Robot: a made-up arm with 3 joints. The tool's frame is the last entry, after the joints.
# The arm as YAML. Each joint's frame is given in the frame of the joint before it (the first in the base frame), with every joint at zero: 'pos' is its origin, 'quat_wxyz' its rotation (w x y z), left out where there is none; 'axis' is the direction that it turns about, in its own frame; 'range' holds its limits. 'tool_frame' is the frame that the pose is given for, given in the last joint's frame.
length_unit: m
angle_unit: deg
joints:
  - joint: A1
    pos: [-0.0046, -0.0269, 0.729]
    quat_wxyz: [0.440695, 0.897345, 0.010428, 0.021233]
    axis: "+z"
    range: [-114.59, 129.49]
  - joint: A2
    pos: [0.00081, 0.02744, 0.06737]
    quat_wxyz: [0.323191, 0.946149, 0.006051, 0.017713]
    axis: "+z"
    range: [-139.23, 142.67]
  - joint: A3
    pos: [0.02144, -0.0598, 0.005]
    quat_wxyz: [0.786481, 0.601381, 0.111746, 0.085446]
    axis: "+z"
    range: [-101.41, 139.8]
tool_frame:
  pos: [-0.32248, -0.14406, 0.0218]
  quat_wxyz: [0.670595, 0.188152, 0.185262, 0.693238]
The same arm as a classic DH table. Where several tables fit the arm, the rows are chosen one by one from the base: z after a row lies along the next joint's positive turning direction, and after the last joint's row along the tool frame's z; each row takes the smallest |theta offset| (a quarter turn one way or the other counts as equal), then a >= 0, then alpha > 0; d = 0 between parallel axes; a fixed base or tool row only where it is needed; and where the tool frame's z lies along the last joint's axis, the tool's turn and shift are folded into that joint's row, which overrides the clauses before.
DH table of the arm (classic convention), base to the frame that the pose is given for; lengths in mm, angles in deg. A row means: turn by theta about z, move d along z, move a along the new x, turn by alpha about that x. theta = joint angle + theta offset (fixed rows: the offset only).
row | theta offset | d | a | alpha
base (fixed) | 3.42 | 749.5 | -6.2 | 127.64
A1 | 5.6 | 65.6 | 2.5 | 142.23
A2 | 19.5 | -56.1 | 3.3 | 75.42
A3 | 86.18 | 634.3 | -141.2 | 30.62
tool (fixed) | 1.39 | -635.6 | 0 | 0
Joint limits (deg, base to tool): -114.59..129.49 -139.23..142.67 -101.41..139.8

